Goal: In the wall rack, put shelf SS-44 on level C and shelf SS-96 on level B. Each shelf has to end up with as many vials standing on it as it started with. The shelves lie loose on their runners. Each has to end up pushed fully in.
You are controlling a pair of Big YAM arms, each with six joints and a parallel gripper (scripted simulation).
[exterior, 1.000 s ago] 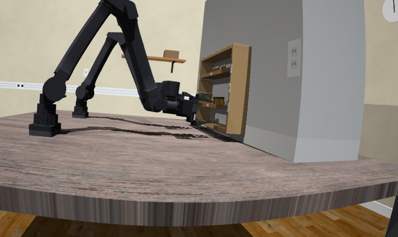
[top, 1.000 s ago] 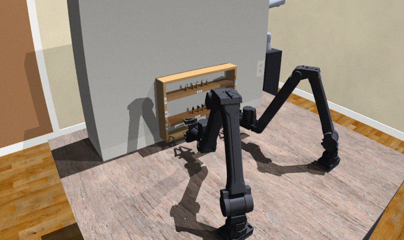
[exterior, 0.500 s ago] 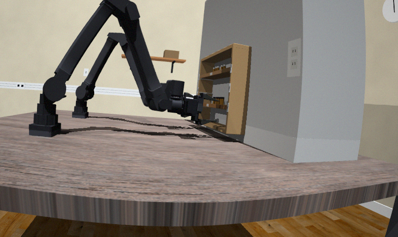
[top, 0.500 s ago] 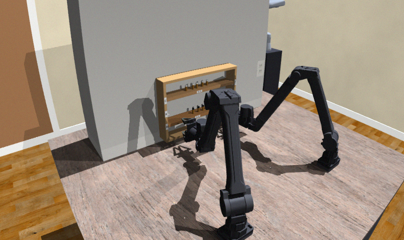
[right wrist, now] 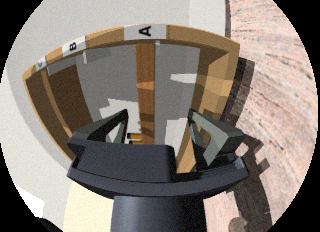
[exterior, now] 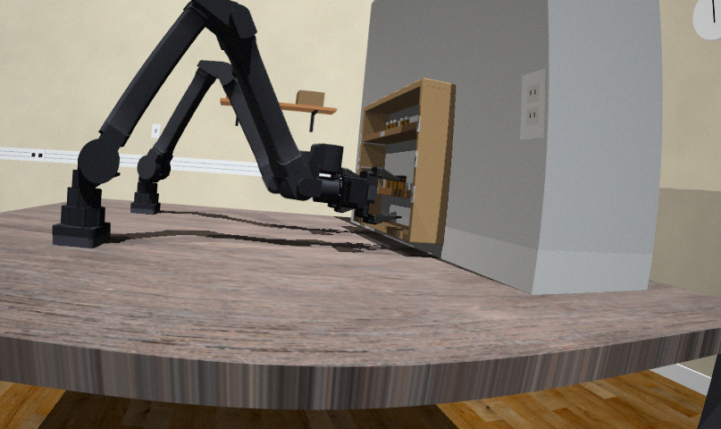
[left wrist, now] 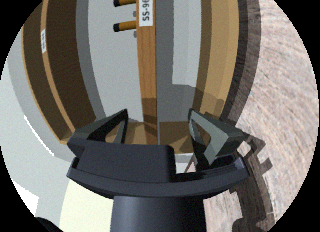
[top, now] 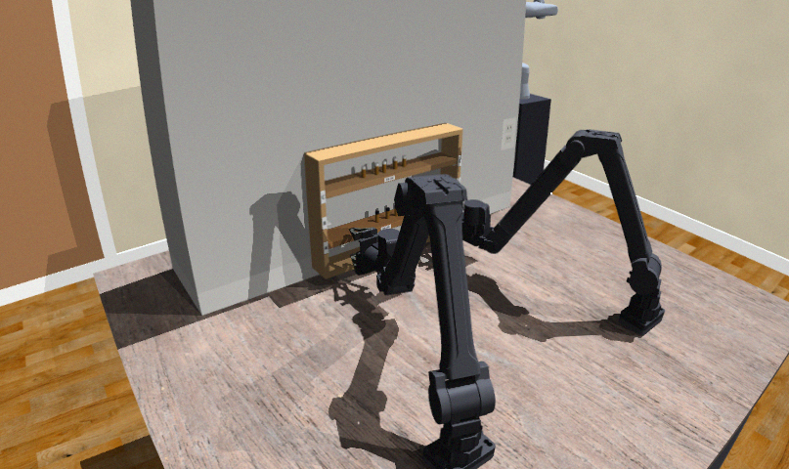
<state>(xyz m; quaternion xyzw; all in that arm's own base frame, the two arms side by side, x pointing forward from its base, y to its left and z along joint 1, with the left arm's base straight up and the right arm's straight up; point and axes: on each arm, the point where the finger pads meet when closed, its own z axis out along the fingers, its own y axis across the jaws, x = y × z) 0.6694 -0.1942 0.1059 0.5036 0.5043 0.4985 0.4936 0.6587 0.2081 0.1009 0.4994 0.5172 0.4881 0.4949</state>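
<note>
The wooden wall rack is 40 mm ahead of my right hand, 150 mm to the left of it and 90 mm above it. The rest, counted from my right hand: grey wall block: 230 mm ahead, 140 mm to the left, 330 mm above.
</note>
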